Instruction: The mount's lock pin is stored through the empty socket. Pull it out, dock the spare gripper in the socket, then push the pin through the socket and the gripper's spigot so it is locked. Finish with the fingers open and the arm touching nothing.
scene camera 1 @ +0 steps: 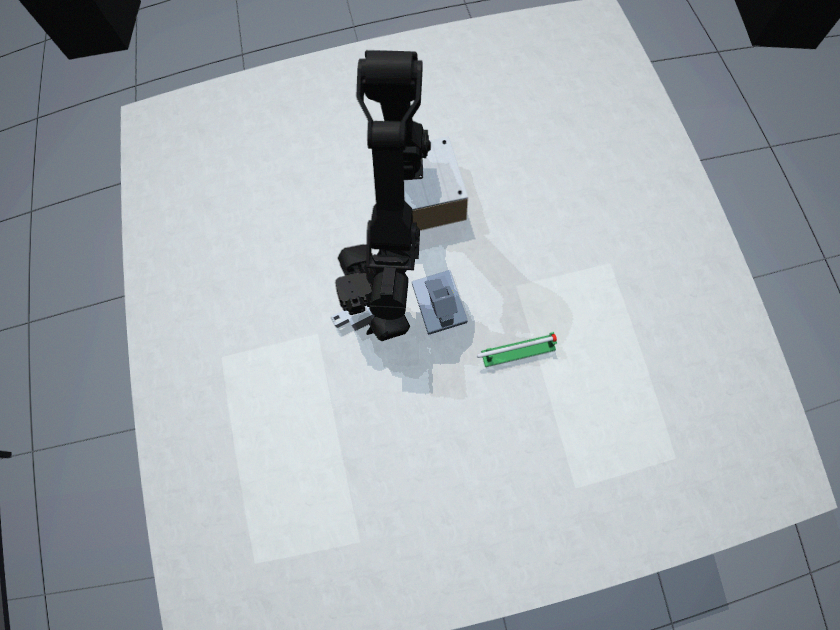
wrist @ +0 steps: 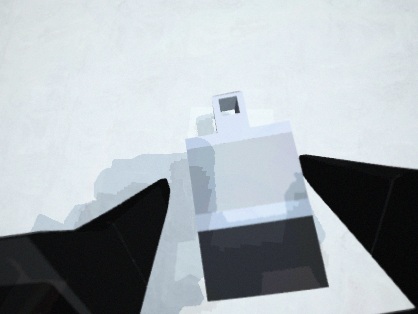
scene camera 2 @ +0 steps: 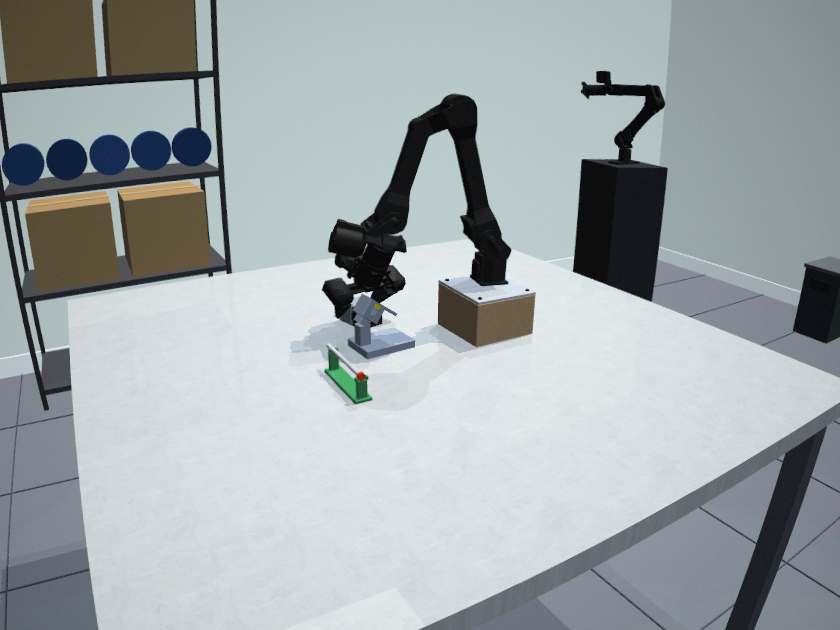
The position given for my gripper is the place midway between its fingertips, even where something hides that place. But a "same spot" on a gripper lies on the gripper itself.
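You'd see my gripper in scene camera 1 (pixel 358 313), and the wrist view and scene camera 2 show it too. On the gripper, (scene camera 2: pixel 379 295) and (wrist: pixel 367 223) are the same spot.
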